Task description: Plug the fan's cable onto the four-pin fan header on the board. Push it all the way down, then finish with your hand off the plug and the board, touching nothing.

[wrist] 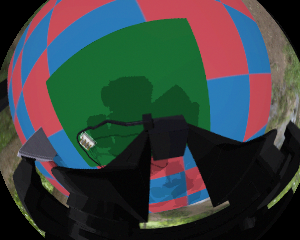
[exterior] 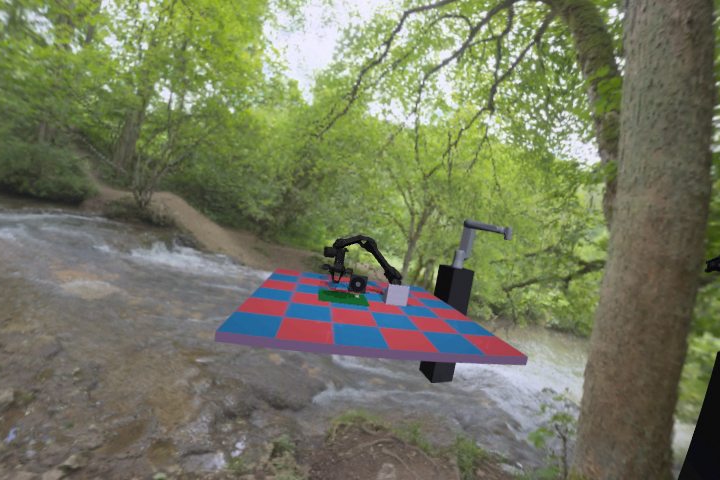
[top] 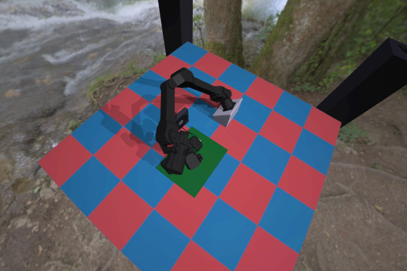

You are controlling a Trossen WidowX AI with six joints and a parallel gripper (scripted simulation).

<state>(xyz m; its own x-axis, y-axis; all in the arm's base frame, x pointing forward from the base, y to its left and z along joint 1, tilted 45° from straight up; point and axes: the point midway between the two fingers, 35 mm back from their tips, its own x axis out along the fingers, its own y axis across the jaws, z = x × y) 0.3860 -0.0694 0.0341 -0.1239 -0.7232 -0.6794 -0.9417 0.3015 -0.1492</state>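
Right now the green board is 10 cm below my gripper tip, 5 cm behind it and 3 cm to the left of it. From my gripper tip the other things lie so: black fan 19 cm behind, 12 cm to the right, 3 cm below; then black plug 1 cm to the right; then four-pin header 15 cm behind, 9 cm below.
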